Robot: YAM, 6 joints.
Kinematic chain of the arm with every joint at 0, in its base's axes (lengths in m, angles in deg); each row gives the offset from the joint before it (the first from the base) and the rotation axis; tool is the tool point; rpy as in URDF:
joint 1: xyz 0 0 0.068 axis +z
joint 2: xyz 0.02 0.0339 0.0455 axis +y
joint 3: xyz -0.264 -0.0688 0 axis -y
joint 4: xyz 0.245 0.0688 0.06 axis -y
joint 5: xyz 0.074 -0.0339 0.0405 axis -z
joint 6: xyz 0.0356 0 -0.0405 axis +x
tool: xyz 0 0 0 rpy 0 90 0
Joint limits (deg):
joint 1: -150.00..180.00
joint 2: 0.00..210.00
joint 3: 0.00..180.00
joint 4: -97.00..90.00
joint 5: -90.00..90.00
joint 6: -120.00..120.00
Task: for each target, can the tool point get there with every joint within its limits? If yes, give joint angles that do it. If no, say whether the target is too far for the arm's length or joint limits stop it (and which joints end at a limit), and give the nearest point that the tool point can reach.
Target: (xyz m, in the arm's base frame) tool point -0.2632 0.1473 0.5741
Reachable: yes | joints 152.19 99.91 145.52 -54.34 12.12 10.22
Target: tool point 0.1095 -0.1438 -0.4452
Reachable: no: joint limits stop it (at a limit: joint 2) | nearest point 0.1162 -0.1526 -0.3758 | short by 0.070 m
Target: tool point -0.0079 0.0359 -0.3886
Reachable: no: joint limits stop it (at a limit: joint 2) | nearest point -0.0148 0.0673 -0.3325 | short by 0.065 m
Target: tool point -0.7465 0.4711 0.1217
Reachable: no: too far | nearest point -0.5462 0.3447 0.1194 | short by 0.237 m
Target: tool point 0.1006 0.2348 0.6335
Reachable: yes | joints -111.14 44.06 144.73 -20.66 -14.84 -88.17
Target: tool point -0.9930 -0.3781 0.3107
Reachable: no: too far | nearest point -0.5539 -0.3056 0.2309 | short by 0.452 m
